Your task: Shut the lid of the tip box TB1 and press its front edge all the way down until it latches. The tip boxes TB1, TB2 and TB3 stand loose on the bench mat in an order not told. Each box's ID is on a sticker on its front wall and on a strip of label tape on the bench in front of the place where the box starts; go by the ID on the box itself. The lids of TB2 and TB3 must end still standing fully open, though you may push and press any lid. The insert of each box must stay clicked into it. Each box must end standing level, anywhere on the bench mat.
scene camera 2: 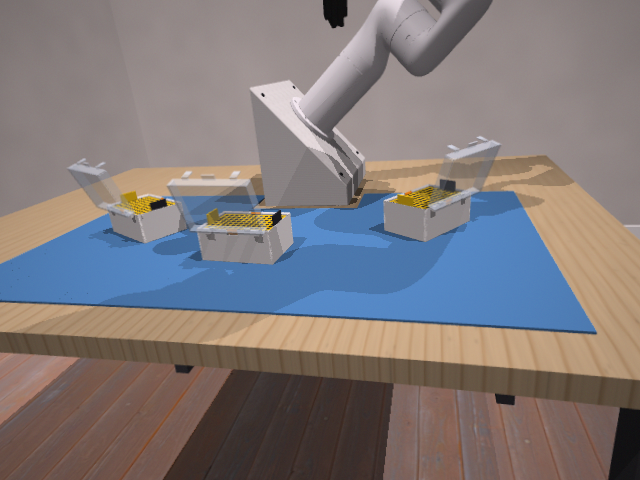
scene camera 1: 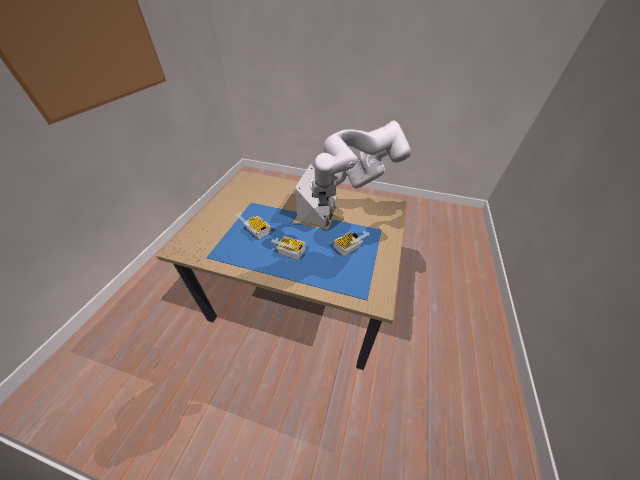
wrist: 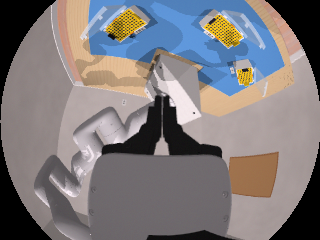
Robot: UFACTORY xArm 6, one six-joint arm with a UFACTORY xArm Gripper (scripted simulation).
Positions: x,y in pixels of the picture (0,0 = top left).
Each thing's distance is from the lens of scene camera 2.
tip box [scene camera 2: 267,249]: 66 cm
tip box [scene camera 2: 421,224]: 70 cm
tip box [scene camera 2: 153,225]: 85 cm
